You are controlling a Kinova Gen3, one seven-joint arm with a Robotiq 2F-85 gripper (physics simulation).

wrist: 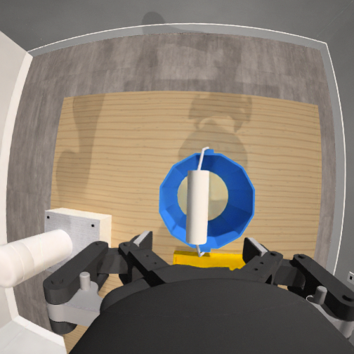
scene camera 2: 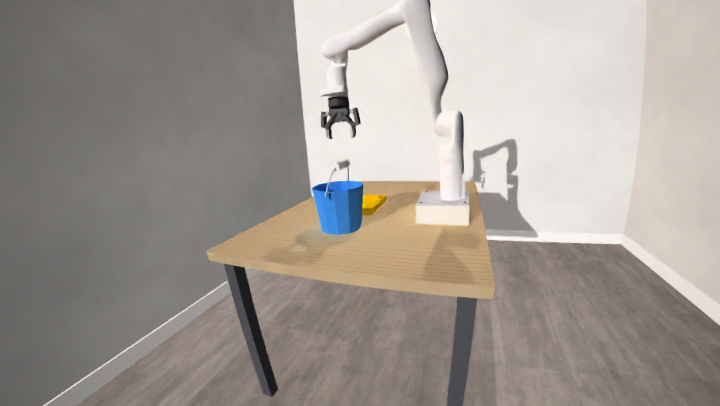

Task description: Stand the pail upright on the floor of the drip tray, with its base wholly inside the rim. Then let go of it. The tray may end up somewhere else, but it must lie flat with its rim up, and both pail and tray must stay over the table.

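Frame: origin at the arm's base, x left, y ahead, z down, level; millimetres.
Where they show: gripper, fingertip midpoint: (scene camera 2: pixel 341 138); arm's base, origin of the base link: (scene camera 2: pixel 452 197).
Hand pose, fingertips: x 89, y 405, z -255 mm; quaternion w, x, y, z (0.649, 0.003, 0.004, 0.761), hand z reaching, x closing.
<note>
Each offset is from my fingertips to the top centre of the thing. "pt": to the spot under its first point. Level surfaces: height alone.
The blue pail {pt dz +239, dx +105, dy +5 mm} (scene camera 2: pixel 338 209) (wrist: pixel 241 200) stands upright on the table, in front of the tray in the scene view. Its wire handle is raised, with a white grip {dz +79, dx +23, dy +4 mm} (scene camera 2: pixel 343 164) (wrist: pixel 198 207) above the pail's mouth. The yellow drip tray {dz +309, dx -274, dy +27 mm} (scene camera 2: pixel 374 202) (wrist: pixel 210 260) lies flat on the table behind the pail. The pail hides part of it in the scene view, and the gripper hides part in the wrist view. My gripper (scene camera 2: pixel 342 136) (wrist: pixel 197 244) is open and empty, pointing down, a clear gap above the white grip. In the wrist view the grip runs between the lines of the two fingers.
The arm's white base block (scene camera 2: pixel 442 214) (wrist: pixel 77 225) stands on the table {dz +337 mm} (scene camera 2: pixel 403 262) (wrist: pixel 125 150), to the right of the pail in the scene view and to the left in the wrist view. The table's near edge lies in front of the pail in the scene view.
</note>
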